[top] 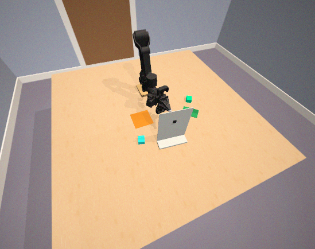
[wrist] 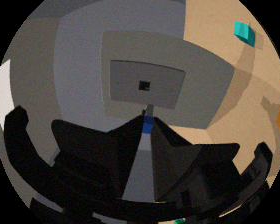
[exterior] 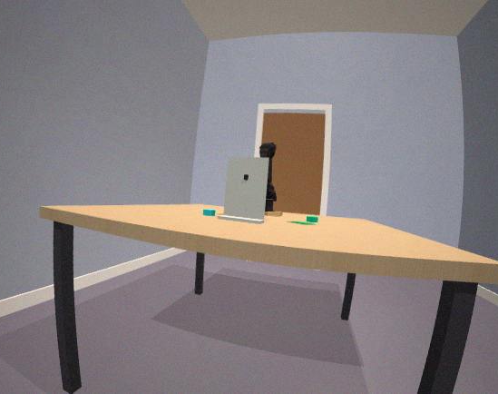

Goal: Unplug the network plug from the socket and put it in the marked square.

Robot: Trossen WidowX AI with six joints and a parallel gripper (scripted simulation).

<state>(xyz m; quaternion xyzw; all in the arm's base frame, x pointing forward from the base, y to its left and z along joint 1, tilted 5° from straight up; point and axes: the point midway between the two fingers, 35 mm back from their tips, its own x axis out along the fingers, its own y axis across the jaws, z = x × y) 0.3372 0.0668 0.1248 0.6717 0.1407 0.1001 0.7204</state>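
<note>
The orange marked square is 16 cm below my gripper tip, 14 cm to the right of it and 10 cm behind it. From my gripper tip the other things lie so: blue plug (1 cm ahead); then cyan cube (17 cm to the right, 15 cm below, 6 cm ahead); then grey upright panel (9 cm ahead, 5 cm below).
</note>
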